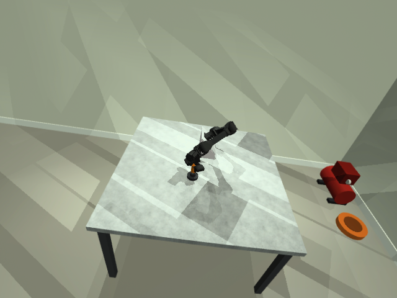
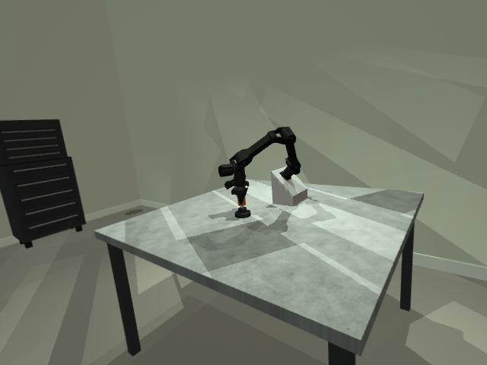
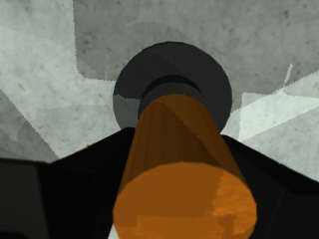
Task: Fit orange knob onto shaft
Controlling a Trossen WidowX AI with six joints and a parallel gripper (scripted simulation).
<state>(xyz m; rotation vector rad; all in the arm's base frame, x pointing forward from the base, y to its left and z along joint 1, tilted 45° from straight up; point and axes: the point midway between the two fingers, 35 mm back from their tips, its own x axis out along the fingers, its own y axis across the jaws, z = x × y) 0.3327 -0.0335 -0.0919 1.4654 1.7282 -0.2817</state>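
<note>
Now: gripper tip 40 mm above the pedestal. The rest, counted from my gripper tip: orange knob 30 mm above.
</note>
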